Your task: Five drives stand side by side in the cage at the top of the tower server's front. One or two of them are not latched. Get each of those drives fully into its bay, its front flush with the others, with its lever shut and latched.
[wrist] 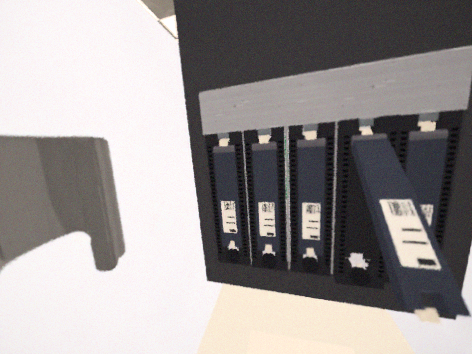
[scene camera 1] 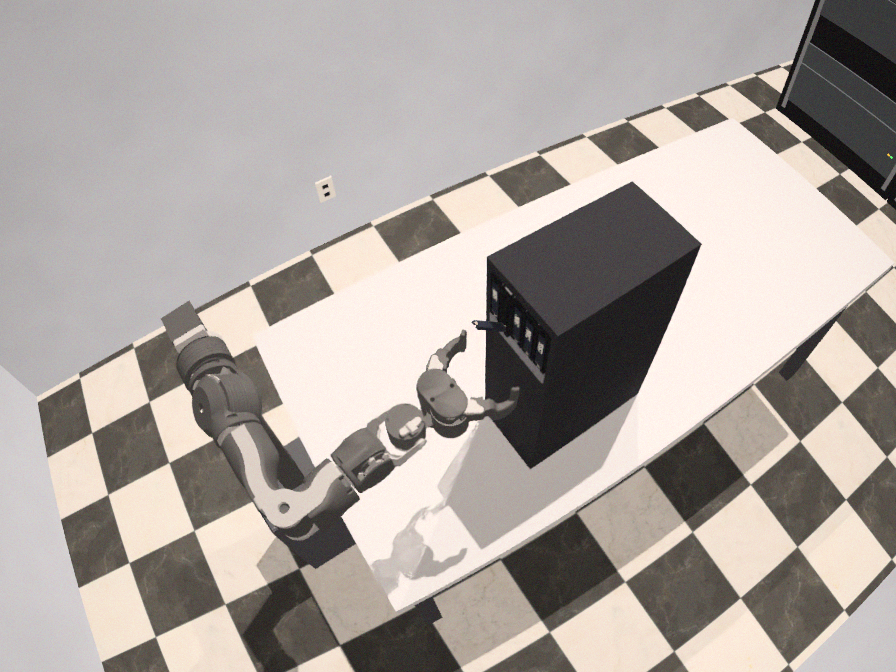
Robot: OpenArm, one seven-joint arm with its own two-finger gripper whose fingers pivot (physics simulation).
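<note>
The black tower server [scene camera 1: 593, 260] [wrist: 320, 45] stands on the table, its drive cage facing my gripper. In the wrist view the cage appears upside down, with its grey strip [wrist: 330, 95] at the top. Four drives have levers lying shut: three at the left [wrist: 227, 180] [wrist: 267, 180] [wrist: 311, 175] and one at the far right [wrist: 430, 165], partly hidden. The fourth drive from the left has its lever [wrist: 395, 210] [scene camera 1: 486, 324] swung far out. How deep that drive sits I cannot tell. My gripper [scene camera 1: 489, 362] is open and empty before the tower's front; one finger [wrist: 107, 205] shows in the wrist view.
The white table [scene camera 1: 694, 188] carries the tower. The arm [scene camera 1: 365, 455] reaches in from the table's near-left end. A dark rack cabinet [scene camera 1: 843, 94] stands on the floor beyond the table's far end. A wall socket [scene camera 1: 325, 188] is on the grey wall.
</note>
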